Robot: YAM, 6 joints.
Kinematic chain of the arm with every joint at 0, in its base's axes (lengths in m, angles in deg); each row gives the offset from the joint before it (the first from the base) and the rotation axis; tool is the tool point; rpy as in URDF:
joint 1: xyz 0 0 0.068 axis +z
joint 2: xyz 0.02 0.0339 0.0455 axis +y
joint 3: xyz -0.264 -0.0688 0 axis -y
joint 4: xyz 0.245 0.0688 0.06 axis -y
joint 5: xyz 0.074 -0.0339 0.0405 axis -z
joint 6: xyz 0.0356 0 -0.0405 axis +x
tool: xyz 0 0 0 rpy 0 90 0
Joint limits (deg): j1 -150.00..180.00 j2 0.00..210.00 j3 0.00..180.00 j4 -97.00..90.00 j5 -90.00..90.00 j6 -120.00..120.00
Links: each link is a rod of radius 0.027 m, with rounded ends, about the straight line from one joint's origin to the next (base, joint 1, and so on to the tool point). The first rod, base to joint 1, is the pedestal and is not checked.
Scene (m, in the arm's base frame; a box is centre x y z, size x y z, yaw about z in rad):
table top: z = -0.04
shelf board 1: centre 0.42 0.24 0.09 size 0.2 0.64 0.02 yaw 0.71
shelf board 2: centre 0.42 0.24 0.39 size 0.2 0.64 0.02 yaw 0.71
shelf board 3: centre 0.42 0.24 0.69 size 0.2 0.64 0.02 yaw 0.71
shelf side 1: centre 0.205 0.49 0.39 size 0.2 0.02 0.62 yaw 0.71
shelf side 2: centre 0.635 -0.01 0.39 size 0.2 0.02 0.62 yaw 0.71
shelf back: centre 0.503 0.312 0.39 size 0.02 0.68 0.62 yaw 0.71
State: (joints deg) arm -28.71 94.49 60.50 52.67 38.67 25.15
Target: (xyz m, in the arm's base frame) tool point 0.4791 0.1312 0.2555
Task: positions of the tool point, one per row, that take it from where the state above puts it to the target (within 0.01 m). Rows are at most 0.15 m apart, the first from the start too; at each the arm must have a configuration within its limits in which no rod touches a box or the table.
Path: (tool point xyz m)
1: 0.3820 -0.1404 0.3113
2: 0.4339 -0.0633 0.2965
3: 0.4677 0.0288 0.2779
4: 0.4791 0.1312 0.2555

